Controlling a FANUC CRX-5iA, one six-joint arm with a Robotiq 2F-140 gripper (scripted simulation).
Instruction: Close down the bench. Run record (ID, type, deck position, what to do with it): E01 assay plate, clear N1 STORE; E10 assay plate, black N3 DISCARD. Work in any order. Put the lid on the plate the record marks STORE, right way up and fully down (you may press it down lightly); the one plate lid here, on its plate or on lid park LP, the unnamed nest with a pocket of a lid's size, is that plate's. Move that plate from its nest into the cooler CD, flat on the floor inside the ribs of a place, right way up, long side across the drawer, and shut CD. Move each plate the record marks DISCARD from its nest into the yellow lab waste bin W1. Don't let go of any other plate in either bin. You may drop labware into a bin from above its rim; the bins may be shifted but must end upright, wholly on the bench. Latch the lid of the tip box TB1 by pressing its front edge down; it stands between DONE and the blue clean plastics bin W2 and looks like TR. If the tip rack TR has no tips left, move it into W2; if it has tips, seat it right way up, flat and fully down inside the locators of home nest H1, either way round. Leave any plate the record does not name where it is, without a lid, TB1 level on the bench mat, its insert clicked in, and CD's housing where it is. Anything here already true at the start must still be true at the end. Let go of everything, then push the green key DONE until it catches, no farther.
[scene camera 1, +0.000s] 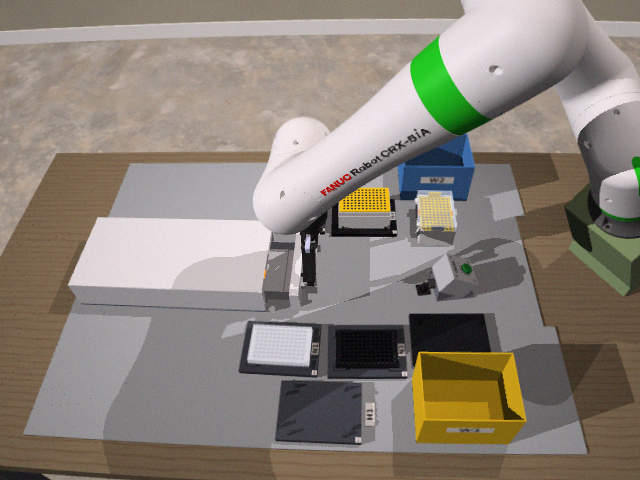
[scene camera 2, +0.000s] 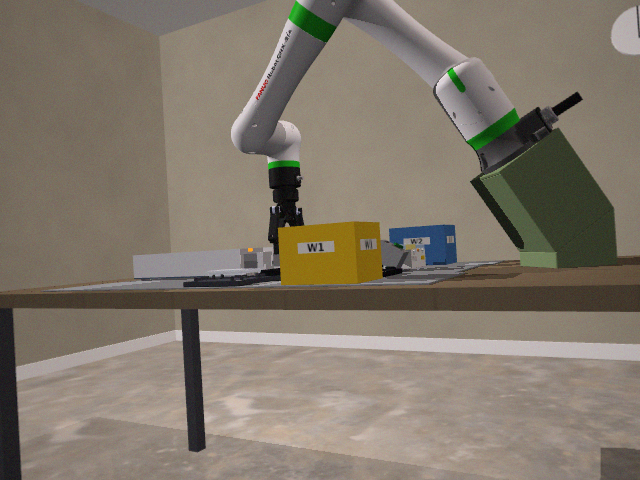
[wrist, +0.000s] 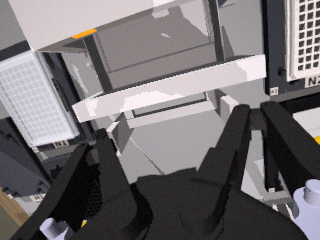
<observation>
In view: the gripper (scene camera 2: 289, 265), a yellow bin W1 (scene camera 1: 460, 389) and a white cooler CD (scene camera 1: 143, 262).
The yellow bin W1 is seen too in scene camera 2 (scene camera 2: 348, 252). The white cooler CD shows as well in scene camera 2 (scene camera 2: 184, 264) and in the wrist view (wrist: 45, 33). The gripper also shows in scene camera 1 (scene camera 1: 313, 270) and in the wrist view (wrist: 170, 110).
</observation>
